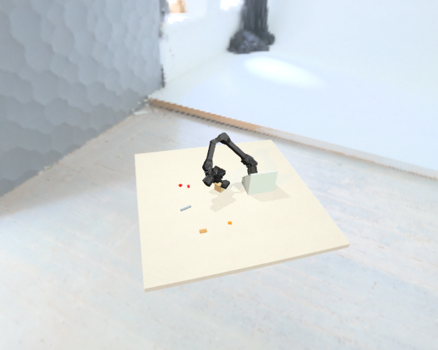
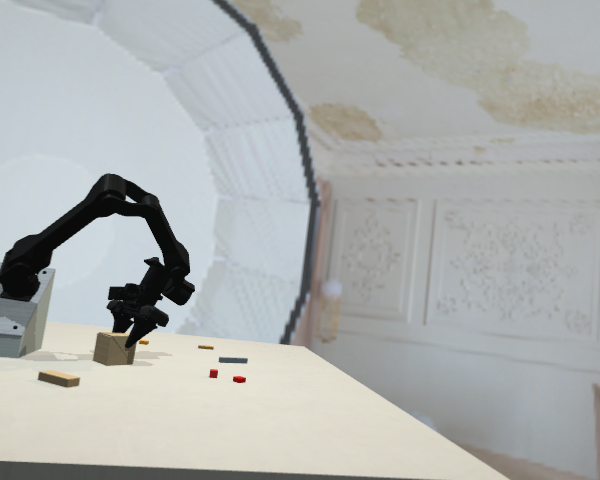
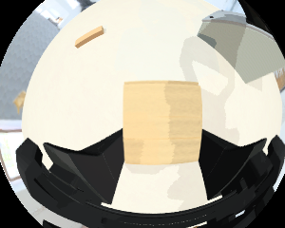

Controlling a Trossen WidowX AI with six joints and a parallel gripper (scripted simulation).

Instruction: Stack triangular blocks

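The triangular block is 2 cm to the right of my gripper tip, 2 cm below it and 2 cm behind it. Round my gripper tip: dark grey bar: 28 cm ahead, 16 cm to the left, 3 cm below; flat tan block: 25 cm to the right, 5 cm behind, 3 cm below.
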